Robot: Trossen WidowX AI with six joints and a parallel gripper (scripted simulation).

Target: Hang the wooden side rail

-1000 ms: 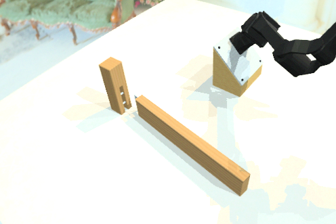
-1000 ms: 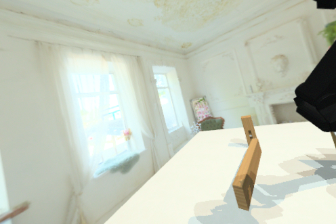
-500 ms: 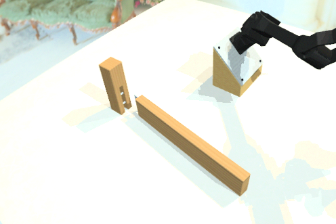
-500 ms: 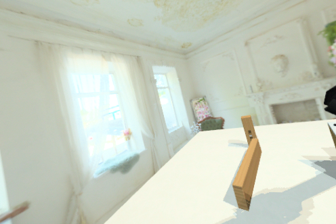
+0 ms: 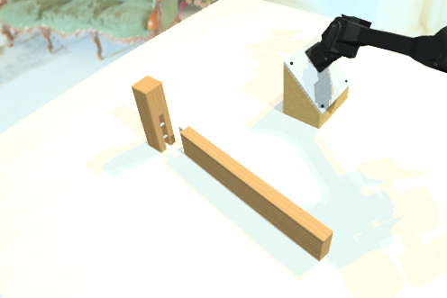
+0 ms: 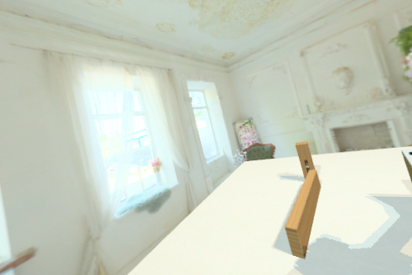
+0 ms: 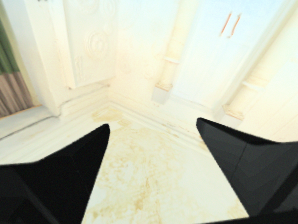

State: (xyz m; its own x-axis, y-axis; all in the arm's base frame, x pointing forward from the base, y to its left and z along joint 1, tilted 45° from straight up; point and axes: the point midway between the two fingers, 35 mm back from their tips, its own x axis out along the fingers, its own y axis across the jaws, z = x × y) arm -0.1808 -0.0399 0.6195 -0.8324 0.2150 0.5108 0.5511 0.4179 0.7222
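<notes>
My gripper tip is 630 mm to the left of the headboard post, 600 mm short of it and 510 mm above it.
</notes>
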